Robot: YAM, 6 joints.
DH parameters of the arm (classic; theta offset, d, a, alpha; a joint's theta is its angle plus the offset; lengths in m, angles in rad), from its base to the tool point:
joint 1: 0 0.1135 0.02 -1.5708
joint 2: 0 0 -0.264 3.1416
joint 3: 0.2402 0 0.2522 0
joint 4: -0.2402 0 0.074 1.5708
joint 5: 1.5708 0 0 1.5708
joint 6: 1.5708 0.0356 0 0
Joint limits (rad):
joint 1: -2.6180..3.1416
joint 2: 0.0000..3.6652
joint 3: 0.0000..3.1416
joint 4: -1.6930..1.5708
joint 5: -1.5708..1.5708
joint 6: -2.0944..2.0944
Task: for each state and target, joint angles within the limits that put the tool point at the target. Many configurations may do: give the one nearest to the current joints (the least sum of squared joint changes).
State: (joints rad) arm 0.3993 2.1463 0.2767 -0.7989 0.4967 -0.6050
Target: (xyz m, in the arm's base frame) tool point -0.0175 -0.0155 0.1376
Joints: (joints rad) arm 0.1737 2.0204 0.0000 -1.4337 0.3510 -0.6050
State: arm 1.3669 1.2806 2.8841 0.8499 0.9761 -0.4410
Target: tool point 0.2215 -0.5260 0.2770
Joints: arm 1.9304 0.3695 2.9901 0.5382 0.6739 -0.4410
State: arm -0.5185 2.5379 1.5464 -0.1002 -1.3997 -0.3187
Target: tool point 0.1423 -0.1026 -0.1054
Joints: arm -0.8249 2.7882 0.8043 -0.2895 -1.3722 -0.3187
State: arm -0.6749 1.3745 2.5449 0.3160 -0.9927 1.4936
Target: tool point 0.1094 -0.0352 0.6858
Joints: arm -0.5893 1.3833 2.2911 0.2509 -1.0886 1.4936
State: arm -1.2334 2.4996 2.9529 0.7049 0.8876 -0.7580
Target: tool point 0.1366 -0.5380 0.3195
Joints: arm -1.2667 2.9839 3.0632 1.1118 1.0446 -0.7580
